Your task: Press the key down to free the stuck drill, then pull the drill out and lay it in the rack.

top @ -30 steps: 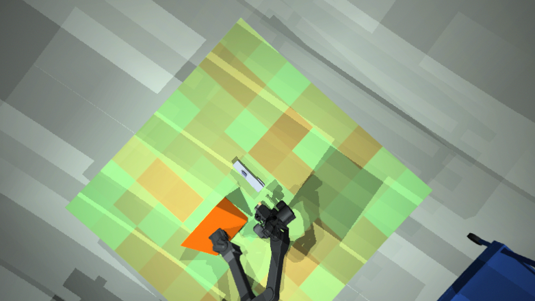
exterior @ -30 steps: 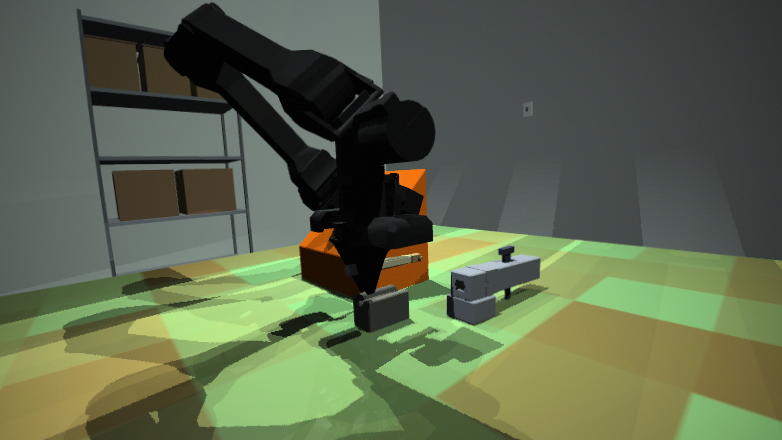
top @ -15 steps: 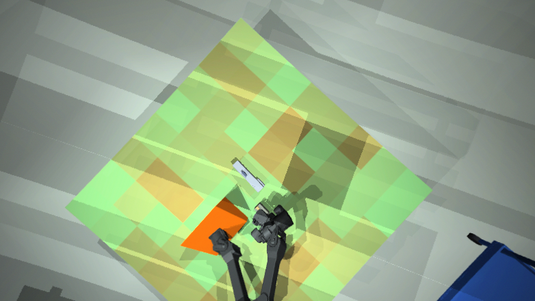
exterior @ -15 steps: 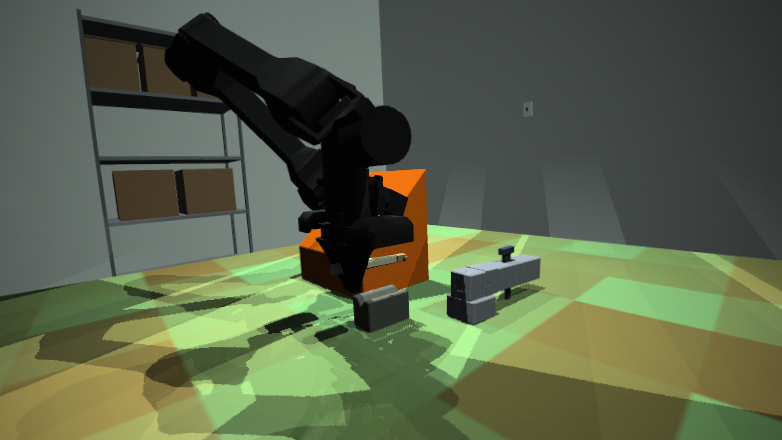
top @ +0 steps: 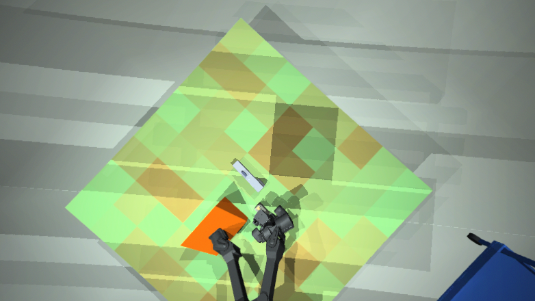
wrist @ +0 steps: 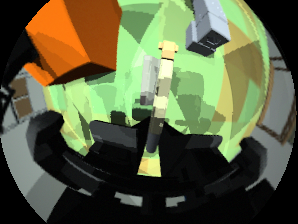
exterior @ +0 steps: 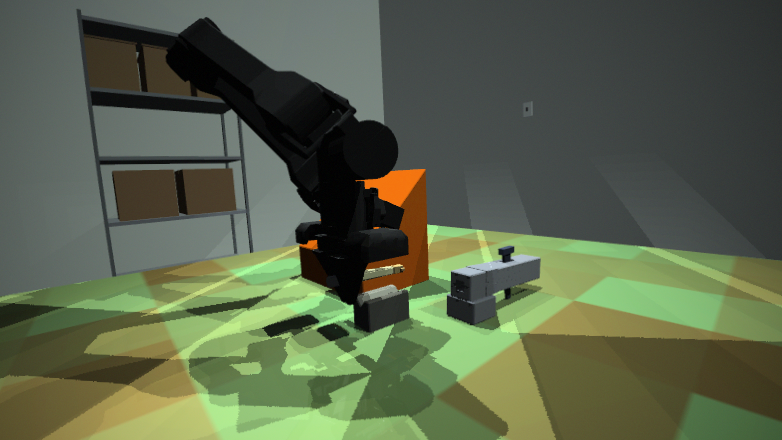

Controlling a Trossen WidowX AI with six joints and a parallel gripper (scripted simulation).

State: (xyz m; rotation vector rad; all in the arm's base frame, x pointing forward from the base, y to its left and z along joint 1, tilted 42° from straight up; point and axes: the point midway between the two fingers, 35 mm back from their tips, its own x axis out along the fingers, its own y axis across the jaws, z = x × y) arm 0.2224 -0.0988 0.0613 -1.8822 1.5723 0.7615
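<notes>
Now: gripper tip 4 cm to the right of the drill and 3 cm below it. The rest, counted from my gripper tip: dark rack: 1 cm behind, 5 cm to the left, 2 cm below; then dark key: 5 cm ahead, 25 cm to the left, 1 cm above.
</notes>
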